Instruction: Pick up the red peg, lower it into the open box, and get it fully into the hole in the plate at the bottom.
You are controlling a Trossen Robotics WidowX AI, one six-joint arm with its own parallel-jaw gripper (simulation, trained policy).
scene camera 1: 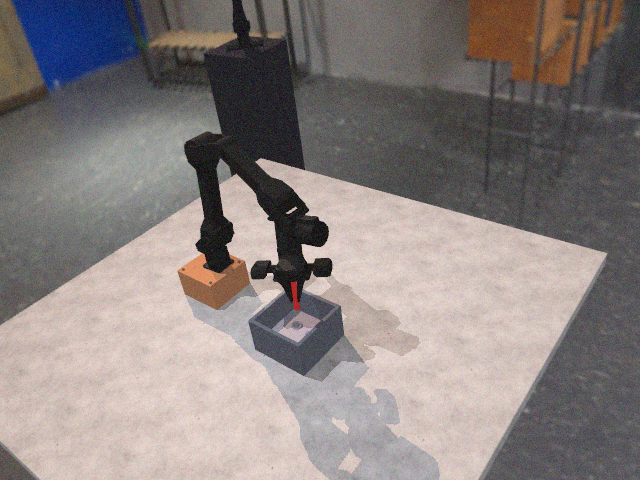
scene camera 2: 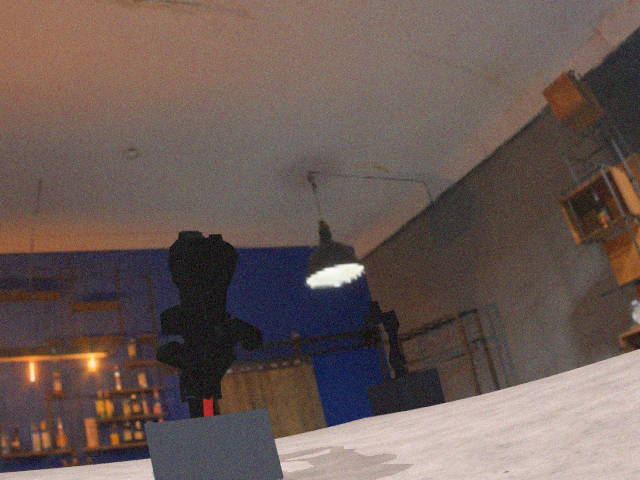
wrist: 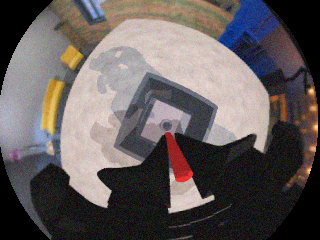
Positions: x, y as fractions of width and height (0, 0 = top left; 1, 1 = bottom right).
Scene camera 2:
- my gripper: 0.32, 0.83
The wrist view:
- my gripper: 0.53, 0.57
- grey box: 0.48, 0.36
